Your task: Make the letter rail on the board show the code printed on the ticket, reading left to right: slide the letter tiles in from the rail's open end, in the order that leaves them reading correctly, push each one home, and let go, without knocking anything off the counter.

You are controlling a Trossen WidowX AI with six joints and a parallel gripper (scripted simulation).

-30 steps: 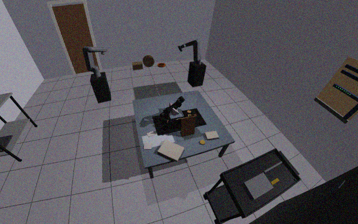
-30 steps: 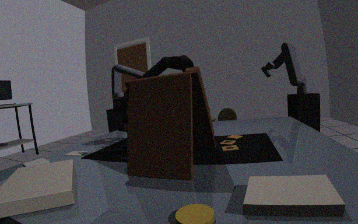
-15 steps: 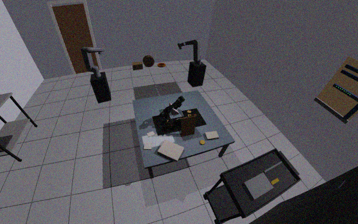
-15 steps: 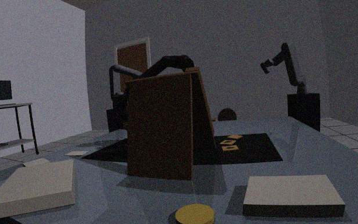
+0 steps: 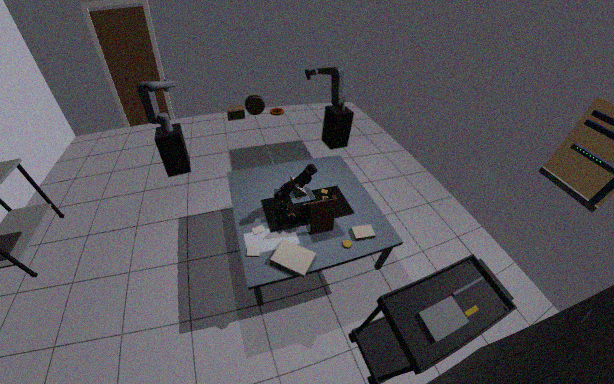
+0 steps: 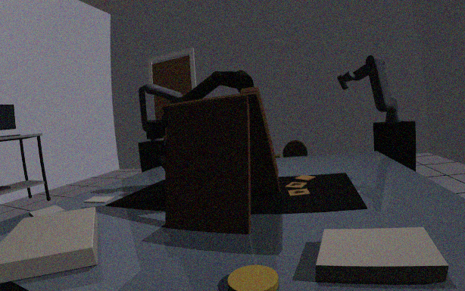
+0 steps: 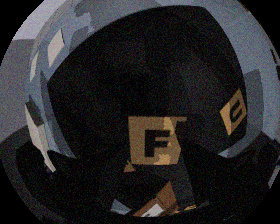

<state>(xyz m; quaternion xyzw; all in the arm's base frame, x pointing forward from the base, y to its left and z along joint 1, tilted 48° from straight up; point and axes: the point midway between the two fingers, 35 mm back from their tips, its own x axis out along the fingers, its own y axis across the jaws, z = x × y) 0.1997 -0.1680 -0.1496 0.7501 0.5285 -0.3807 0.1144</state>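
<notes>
Right now the white printed slip is 18 cm to the left of my gripper tip, 8 cm ahead of it and 4 cm above it. Round my gripper tip: black mat: 21 cm to the left, 3 cm below; then tan letter tile: right at my gripper tip; then pale block: 52 cm to the left, 48 cm ahead, 2 cm below.
</notes>
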